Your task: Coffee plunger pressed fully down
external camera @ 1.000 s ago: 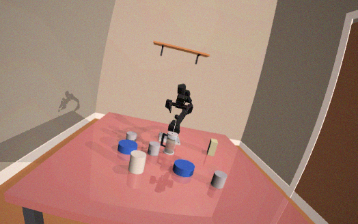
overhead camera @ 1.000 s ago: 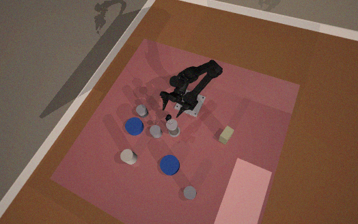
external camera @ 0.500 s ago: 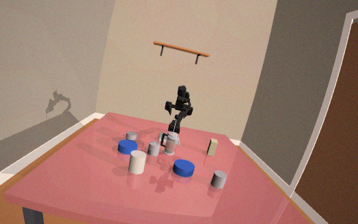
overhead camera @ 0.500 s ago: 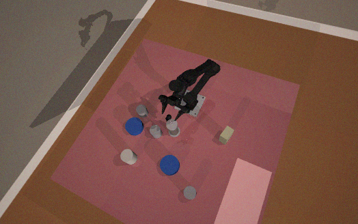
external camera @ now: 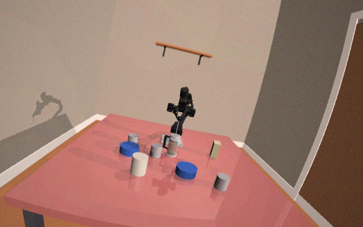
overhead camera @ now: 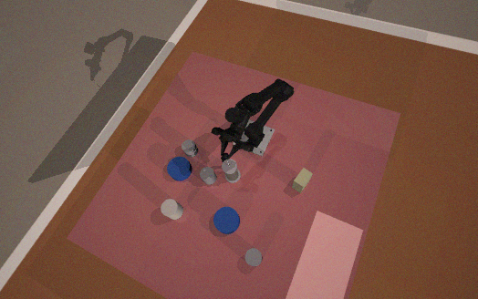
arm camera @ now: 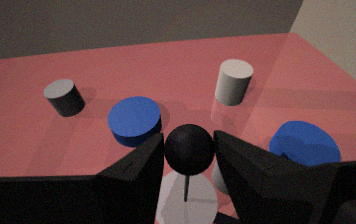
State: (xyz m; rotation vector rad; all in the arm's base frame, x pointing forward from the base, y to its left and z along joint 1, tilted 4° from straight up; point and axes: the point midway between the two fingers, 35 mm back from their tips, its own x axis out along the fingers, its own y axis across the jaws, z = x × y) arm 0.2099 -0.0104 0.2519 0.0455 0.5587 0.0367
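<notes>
Now: gripper tip 10 mm past the coffee press, 20 mm to the left of it and 130 mm above it. From my gripper tip the other things lie so: beige block (140 mm behind, 310 mm to the left, 200 mm below); then pale cylinder (300 mm ahead, 140 mm to the right, 210 mm below).
</notes>
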